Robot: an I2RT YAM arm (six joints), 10 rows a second.
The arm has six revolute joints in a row. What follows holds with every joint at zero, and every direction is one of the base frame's.
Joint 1 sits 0.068 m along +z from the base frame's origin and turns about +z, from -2.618 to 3.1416 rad.
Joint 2 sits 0.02 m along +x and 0.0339 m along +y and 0.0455 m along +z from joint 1 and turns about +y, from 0 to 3.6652 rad.
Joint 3 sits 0.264 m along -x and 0.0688 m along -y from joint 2 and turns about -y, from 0 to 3.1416 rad.
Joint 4 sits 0.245 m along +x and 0.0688 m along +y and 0.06 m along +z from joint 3 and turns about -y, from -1.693 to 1.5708 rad.
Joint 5 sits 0.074 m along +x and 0.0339 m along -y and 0.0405 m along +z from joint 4 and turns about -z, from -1.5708 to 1.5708 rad.
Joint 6 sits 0.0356 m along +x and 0.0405 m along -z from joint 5 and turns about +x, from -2.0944 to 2.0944 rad.
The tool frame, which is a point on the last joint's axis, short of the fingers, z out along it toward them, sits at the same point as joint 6; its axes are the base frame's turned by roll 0, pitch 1.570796 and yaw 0 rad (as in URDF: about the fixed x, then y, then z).
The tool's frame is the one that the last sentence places.
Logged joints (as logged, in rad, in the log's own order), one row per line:
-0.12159, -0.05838, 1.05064, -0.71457, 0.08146, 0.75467
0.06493, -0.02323, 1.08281, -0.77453, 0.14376, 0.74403
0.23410, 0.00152, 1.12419, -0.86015, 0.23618, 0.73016
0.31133, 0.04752, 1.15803, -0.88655, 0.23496, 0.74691
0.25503, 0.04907, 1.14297, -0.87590, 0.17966, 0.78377
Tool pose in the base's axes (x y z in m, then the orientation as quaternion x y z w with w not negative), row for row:
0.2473, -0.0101, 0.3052, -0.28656, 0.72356, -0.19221, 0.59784
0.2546, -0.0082, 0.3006, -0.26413, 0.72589, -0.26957, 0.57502
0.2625, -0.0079, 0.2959, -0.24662, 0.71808, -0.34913, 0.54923
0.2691, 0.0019, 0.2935, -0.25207, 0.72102, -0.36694, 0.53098
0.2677, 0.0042, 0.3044, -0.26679, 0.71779, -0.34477, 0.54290
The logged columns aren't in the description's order. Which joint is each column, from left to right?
Columns, left to right: joint 5, joint 1, joint 2, joint 6, joint 4, joint 3.
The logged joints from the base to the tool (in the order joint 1, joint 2, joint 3, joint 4, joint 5, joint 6), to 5 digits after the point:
-0.05838, 1.05064, 0.75467, 0.08146, -0.12159, -0.71457
-0.02323, 1.08281, 0.74403, 0.14376, 0.06493, -0.77453
0.00152, 1.12419, 0.73016, 0.23618, 0.23410, -0.86015
0.04752, 1.15803, 0.74691, 0.23496, 0.31133, -0.88655
0.04907, 1.14297, 0.78377, 0.17966, 0.25503, -0.87590

